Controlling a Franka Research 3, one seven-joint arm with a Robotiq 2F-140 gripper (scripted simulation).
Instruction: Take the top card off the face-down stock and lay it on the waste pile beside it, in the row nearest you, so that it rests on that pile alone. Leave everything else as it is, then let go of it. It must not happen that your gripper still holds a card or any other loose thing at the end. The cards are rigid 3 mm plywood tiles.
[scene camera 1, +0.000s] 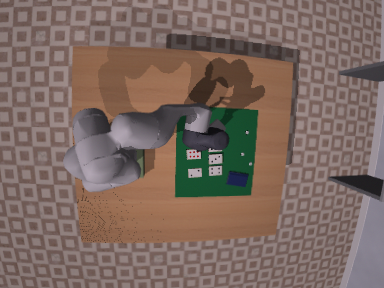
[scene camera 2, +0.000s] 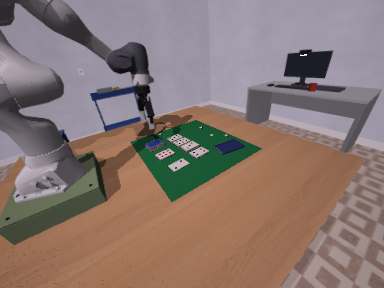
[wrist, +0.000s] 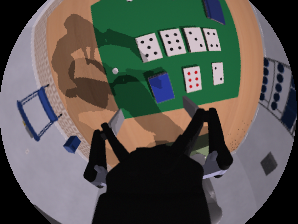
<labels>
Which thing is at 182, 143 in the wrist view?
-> My gripper.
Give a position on a green mat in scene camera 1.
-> At 237, 121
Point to a green mat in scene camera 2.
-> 176, 184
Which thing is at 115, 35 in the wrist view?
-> A green mat.
</labels>
